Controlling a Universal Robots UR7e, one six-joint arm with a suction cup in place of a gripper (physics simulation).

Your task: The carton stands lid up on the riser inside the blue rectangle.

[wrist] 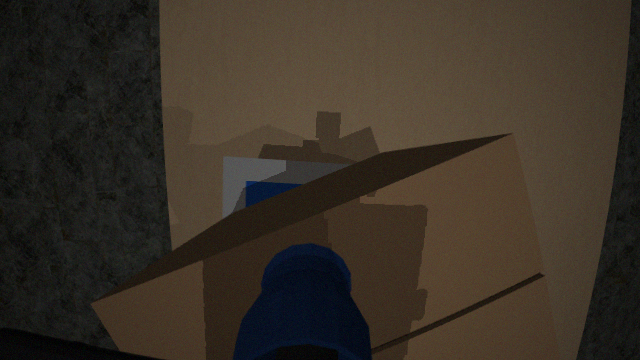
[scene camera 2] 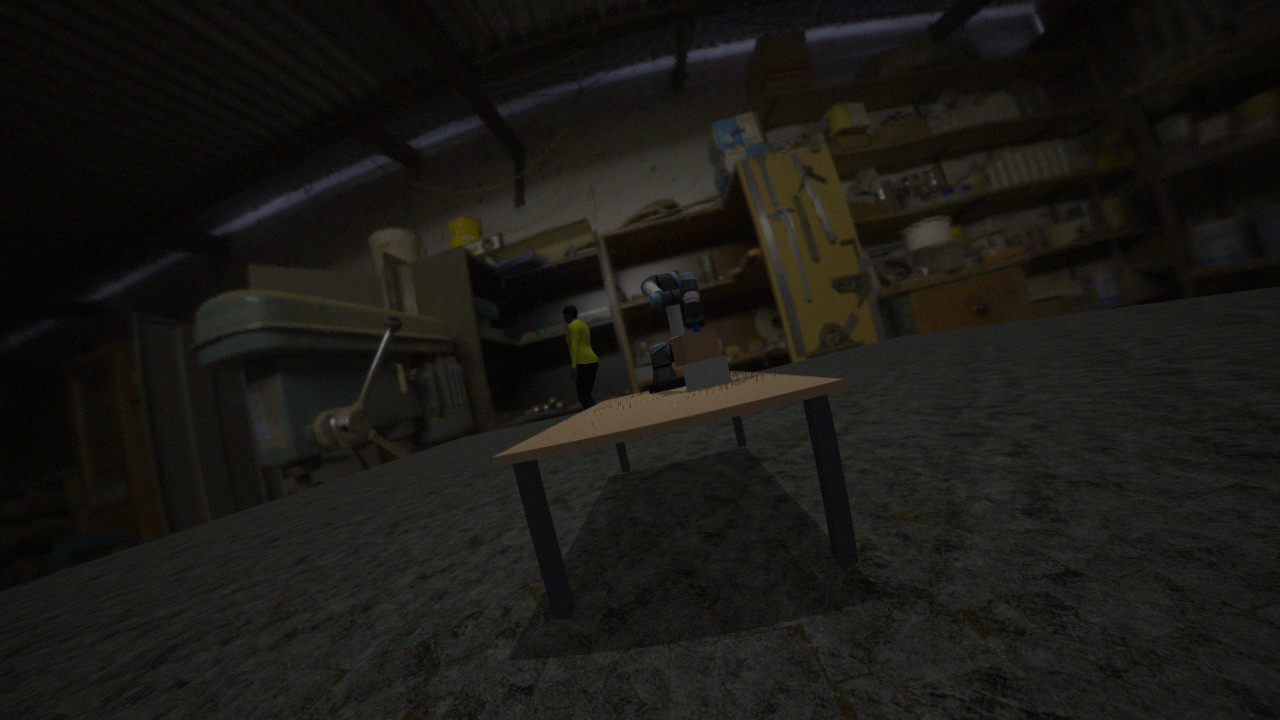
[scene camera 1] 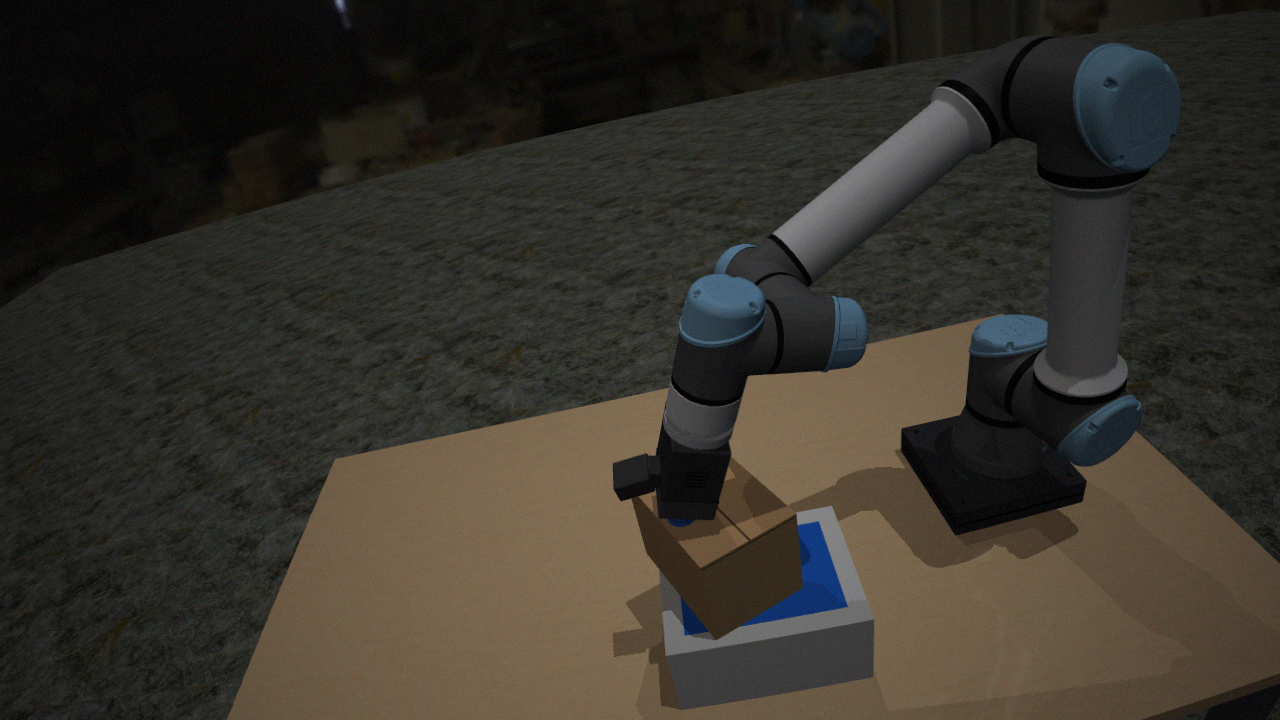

Note:
The suction cup (wrist: 305, 299) is stuck to a brown cardboard carton (scene camera 1: 729, 570), which still rests on a grey riser (scene camera 1: 822, 635).
The brown cardboard carton is seen too in the wrist view (wrist: 440, 240). The grey riser is seen too in the wrist view (wrist: 246, 181) and in scene camera 2 (scene camera 2: 711, 372).

